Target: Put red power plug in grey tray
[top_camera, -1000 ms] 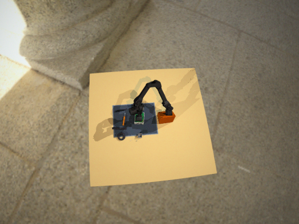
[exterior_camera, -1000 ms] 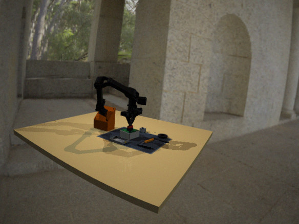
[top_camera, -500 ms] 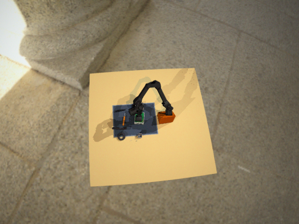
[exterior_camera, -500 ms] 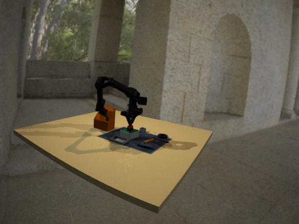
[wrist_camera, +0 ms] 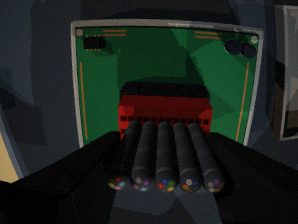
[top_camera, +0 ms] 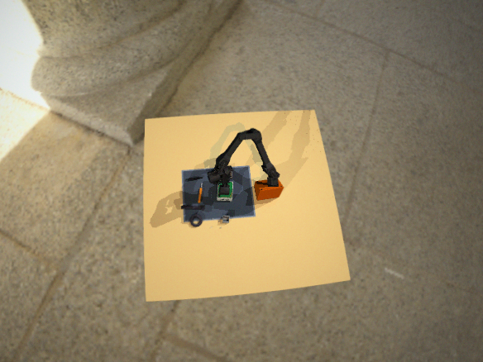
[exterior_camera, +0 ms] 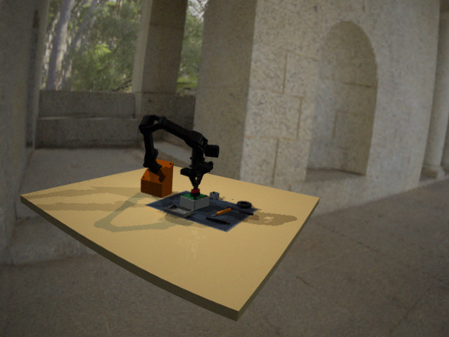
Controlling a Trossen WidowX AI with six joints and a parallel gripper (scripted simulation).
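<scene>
Right now my gripper tip is 2 cm above the red power plug. Also, from my gripper tip: blue mat: 11 cm below, 5 cm ahead, 1 cm to the left; then black bar: 21 cm ahead, 11 cm to the left, 11 cm below.
</scene>
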